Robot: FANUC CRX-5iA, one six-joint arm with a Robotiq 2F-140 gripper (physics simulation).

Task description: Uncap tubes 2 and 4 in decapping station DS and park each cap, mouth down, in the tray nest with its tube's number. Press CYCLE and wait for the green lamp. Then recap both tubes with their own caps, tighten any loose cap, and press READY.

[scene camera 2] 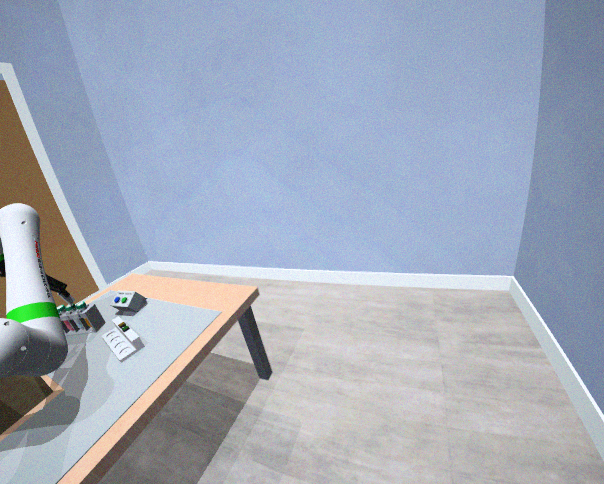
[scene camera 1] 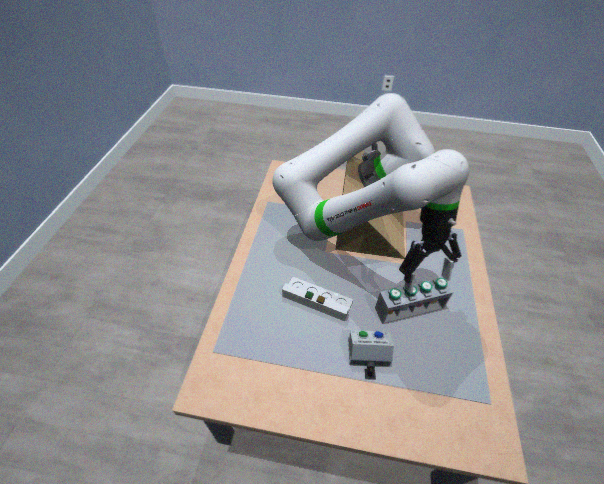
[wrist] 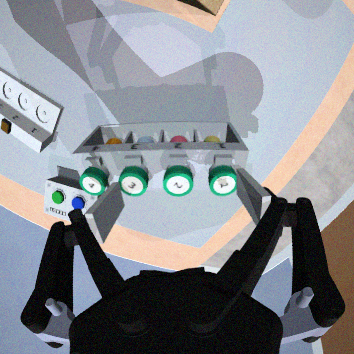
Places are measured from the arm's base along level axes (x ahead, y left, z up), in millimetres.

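Pixels of known places: gripper, fingertip midpoint: (scene camera 2: pixel 58 306) (scene camera 1: pixel 427 284) (wrist: pixel 177 187); arm's base, link origin: (scene camera 1: pixel 369 180).
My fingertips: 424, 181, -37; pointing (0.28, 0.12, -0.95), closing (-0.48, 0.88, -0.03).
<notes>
For each thing: its top centre in the pictures, then the offset to it from my fingertips, as dx, dy, dz.
- grey decapping station, top centre: (wrist: pixel 155 175) (scene camera 1: pixel 417 290) (scene camera 2: pixel 66 310) +11, -24, -24
- cap 1, top centre: (wrist: pixel 223 184) (scene camera 1: pixel 441 282) -19, +48, -6
- cap 2, top centre: (wrist: pixel 177 184) (scene camera 1: pixel 426 285) +1, +0, -6
- cap 3, top centre: (wrist: pixel 131 184) +21, -48, -6
- cap 4, top centre: (wrist: pixel 91 184) (scene camera 1: pixel 395 292) +41, -96, -6
- white tray, top centre: (scene camera 1: pixel 318 289) (scene camera 2: pixel 115 330) +19, -326, -74
- green button, top centre: (wrist: pixel 55 200) (scene camera 1: pixel 363 333) +162, -182, -53
- blue button, top centre: (wrist: pixel 75 206) (scene camera 1: pixel 379 333) +157, -137, -53
- dark green lamp, top centre: (scene camera 1: pixel 309 294) +40, -354, -74
- amber lamp, top centre: (scene camera 1: pixel 320 298) +51, -315, -74
- button box, top centre: (wrist: pixel 65 214) (scene camera 1: pixel 372 339) (scene camera 2: pixel 123 293) +182, -158, -43
The grey decapping station (scene camera 1: pixel 414 310) (scene camera 2: pixel 95 317) (wrist: pixel 239 140) holds four tubes in a row. Green caps with white numbered tops sit on them: cap 1 (scene camera 1: pixel 441 283) (wrist: pixel 223 181), cap 2 (scene camera 1: pixel 426 286) (wrist: pixel 178 181), cap 3 (wrist: pixel 133 181) and cap 4 (scene camera 1: pixel 394 293) (wrist: pixel 93 181). My gripper (scene camera 1: pixel 428 276) (wrist: pixel 177 187) is wide open and empty above the row. In the wrist view its pads flank caps 1 to 3. The white tray (scene camera 1: pixel 322 305) (scene camera 2: pixel 119 346) shows empty round nests. The button box has a green button (scene camera 1: pixel 363 334) (wrist: pixel 57 197) and a blue button (scene camera 1: pixel 378 334) (wrist: pixel 78 203).
A dark green lamp (scene camera 1: pixel 309 294) and an amber lamp (scene camera 1: pixel 320 298) sit on the tray's front. The button box (scene camera 1: pixel 370 351) (scene camera 2: pixel 132 302) stands between the tray and the table's front edge. A wooden wedge-shaped base (scene camera 1: pixel 370 239) stands behind the station, beneath the arm.
</notes>
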